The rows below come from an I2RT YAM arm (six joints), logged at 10 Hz.
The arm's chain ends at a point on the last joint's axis. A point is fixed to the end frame.
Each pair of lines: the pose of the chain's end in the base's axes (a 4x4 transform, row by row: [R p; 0 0 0 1], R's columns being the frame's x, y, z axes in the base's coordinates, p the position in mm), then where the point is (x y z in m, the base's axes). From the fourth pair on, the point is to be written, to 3 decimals.
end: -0.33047 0.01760 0.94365 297.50; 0.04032 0.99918 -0.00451 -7.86; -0.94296 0.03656 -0.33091 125.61; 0 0 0 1
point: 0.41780 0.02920 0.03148
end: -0.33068 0.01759 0.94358 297.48; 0.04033 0.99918 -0.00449 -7.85; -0.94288 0.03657 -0.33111 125.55; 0 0 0 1
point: 0.41776 0.02921 0.03139
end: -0.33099 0.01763 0.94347 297.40; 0.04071 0.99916 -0.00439 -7.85; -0.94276 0.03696 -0.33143 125.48; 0 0 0 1
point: 0.41765 0.02924 0.03130
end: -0.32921 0.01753 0.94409 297.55; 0.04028 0.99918 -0.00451 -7.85; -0.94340 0.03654 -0.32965 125.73; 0 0 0 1
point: 0.418 0.029 0.032
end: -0.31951 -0.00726 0.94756 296.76; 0.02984 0.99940 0.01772 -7.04; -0.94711 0.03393 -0.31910 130.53; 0 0 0 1
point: 0.417 0.033 0.038
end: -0.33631 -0.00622 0.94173 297.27; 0.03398 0.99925 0.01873 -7.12; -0.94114 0.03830 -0.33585 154.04; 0 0 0 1
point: 0.416 0.033 0.059
